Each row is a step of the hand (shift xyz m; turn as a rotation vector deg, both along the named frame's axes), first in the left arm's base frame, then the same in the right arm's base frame.
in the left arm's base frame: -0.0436 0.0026 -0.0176 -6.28 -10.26 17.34
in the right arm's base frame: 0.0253 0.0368 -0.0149 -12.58 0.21 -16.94
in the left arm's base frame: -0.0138 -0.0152 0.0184 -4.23 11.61 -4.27
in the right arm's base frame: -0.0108 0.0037 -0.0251 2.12 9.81 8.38
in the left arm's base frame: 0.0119 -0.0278 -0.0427 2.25 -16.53 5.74
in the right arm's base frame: 0.0446 -0.0272 -0.0022 -1.90 -10.85 -13.78
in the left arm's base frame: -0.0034 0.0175 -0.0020 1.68 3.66 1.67
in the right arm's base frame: -0.0016 0.0125 0.0128 -2.83 0.73 3.24
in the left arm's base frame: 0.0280 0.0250 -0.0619 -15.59 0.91 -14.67
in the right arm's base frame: 0.0466 -0.0119 0.0542 16.98 12.79 -2.67
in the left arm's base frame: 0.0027 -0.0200 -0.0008 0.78 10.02 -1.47
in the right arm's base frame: 0.0050 -0.0134 -0.0142 -1.21 4.89 8.82
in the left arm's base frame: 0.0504 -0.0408 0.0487 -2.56 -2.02 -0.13
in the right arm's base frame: -0.0469 -0.0624 -0.0218 1.16 0.99 -2.89
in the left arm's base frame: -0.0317 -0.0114 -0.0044 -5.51 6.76 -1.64
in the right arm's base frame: 0.0137 0.0197 -0.0241 1.08 8.27 3.03
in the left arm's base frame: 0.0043 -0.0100 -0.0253 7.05 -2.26 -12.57
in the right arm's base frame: 0.0255 -0.0102 0.0024 10.94 -7.64 5.89
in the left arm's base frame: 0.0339 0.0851 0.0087 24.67 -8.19 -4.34
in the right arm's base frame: -0.0361 0.0199 0.0823 0.84 -25.19 7.68
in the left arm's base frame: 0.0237 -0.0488 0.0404 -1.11 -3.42 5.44
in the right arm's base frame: -0.0314 -0.0452 -0.0393 -4.08 -0.76 -5.03
